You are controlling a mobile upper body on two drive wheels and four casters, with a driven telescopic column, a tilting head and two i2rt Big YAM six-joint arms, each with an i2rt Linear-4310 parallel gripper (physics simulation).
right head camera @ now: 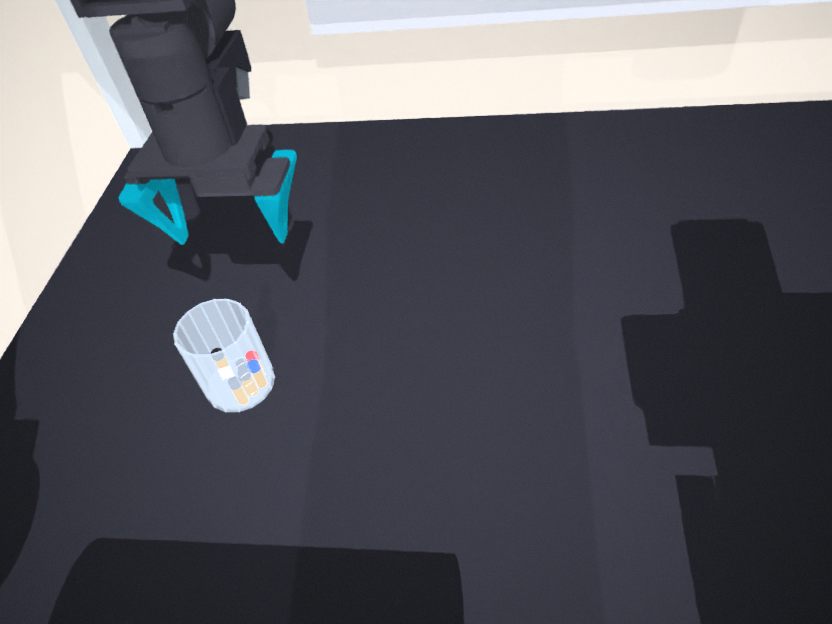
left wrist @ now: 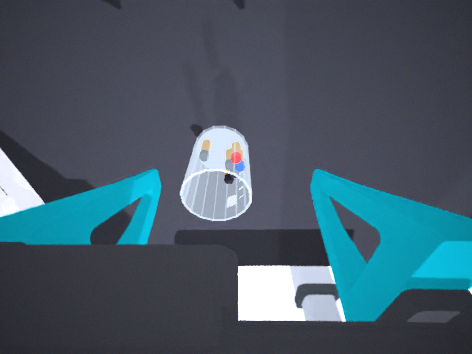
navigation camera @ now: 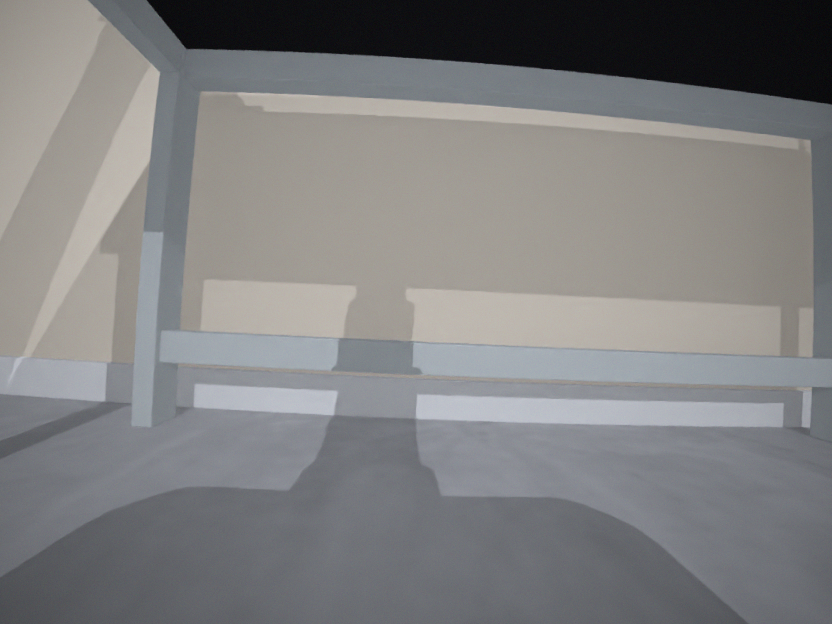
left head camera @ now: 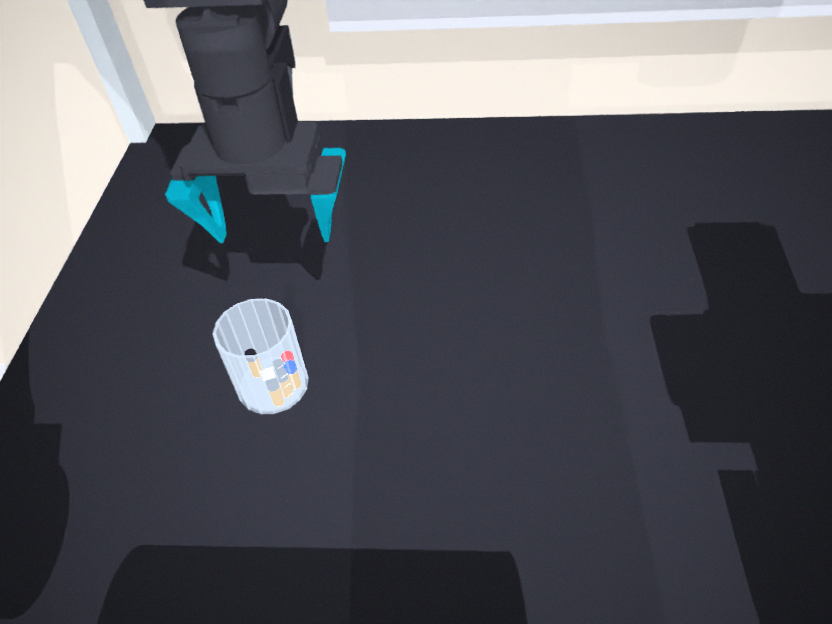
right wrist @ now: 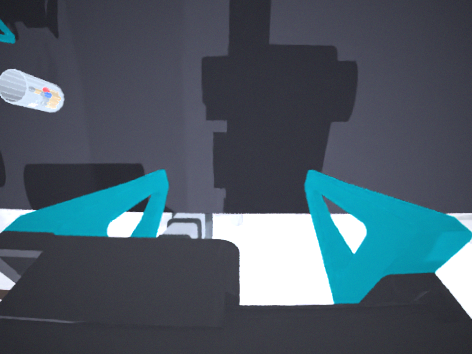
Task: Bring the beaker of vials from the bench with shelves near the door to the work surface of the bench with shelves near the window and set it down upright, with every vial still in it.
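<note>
The clear beaker (left head camera: 262, 359) (right head camera: 225, 359) (left wrist: 217, 175) (right wrist: 32, 91) stands upright on the dark bench top (left head camera: 470, 335) (right head camera: 436, 335). Several vials with tan bodies and red, blue, black and grey caps lie low inside it. My left gripper (left head camera: 275, 240) (right head camera: 233, 241) (left wrist: 235, 177) is open and empty. In both head camera views it hangs above the bench, farther back than the beaker, and its fingertips do not touch the beaker. My right gripper (right wrist: 236, 177) is open and empty near the front edge of the bench, with the beaker at the far left of its wrist view.
A pale upright post (left head camera: 117, 73) (right head camera: 107, 80) stands at the back left corner of the bench, and a pale shelf (left head camera: 571, 13) (right head camera: 537, 13) runs above its back edge. The navigation camera shows the bench's grey legs (navigation camera: 168, 235) and low crossbar (navigation camera: 537, 362) in front of a wall.
</note>
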